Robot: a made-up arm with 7 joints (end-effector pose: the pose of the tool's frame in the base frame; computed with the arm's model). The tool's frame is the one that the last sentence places. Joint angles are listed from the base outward.
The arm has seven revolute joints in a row. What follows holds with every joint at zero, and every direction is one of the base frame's. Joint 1 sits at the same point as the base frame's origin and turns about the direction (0.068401, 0.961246, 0.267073). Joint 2 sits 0.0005 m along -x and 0.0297 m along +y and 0.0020 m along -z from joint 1 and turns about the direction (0.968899, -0.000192, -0.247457). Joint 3 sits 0.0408 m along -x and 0.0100 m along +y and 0.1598 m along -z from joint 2 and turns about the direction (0.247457, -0.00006, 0.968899). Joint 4 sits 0.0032 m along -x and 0.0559 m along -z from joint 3 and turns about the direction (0.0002, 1, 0.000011). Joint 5 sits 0.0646 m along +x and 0.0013 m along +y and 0.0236 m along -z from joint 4 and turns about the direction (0.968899, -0.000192, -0.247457). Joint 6 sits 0.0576 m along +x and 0.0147 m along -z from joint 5 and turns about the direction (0.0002, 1, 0.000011). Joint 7 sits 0.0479 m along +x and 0.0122 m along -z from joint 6 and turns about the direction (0.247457, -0.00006, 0.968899). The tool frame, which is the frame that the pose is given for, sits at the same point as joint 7; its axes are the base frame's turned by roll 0.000, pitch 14.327 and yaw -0.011 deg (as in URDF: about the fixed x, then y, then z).
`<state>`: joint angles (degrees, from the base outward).
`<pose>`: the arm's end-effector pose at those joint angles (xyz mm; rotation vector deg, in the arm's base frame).
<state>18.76 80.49 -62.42 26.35 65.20 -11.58 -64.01</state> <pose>-68.0 305.0 -189.1 -49.37 -87.66 103.73</pose>
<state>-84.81 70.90 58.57 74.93 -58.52 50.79 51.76</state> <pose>240.6 329.3 58.2 -80.83 20.82 42.62</pose>
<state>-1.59 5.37 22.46 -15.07 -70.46 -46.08 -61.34</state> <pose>101.4 150.0 -191.5 -14.60 -72.86 -13.66</pose>
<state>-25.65 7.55 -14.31 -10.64 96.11 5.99 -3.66</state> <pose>215.8 -1.5 -161.8 99.91 -26.11 3.68</pose>
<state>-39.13 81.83 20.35 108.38 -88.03 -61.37 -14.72</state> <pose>29.0 395.2 -31.4 15.53 -54.99 95.33</pose>
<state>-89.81 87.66 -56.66 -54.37 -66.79 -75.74 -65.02</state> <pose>99.0 84.1 88.8 36.76 -106.03 -135.56</pose>
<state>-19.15 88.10 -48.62 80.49 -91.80 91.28 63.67</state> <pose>19.6 373.3 -59.4 -31.90 -131.87 -113.87</pose>
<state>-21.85 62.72 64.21 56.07 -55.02 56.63 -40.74</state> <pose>113.1 371.9 -110.5 -60.04 -0.45 6.36</pose>
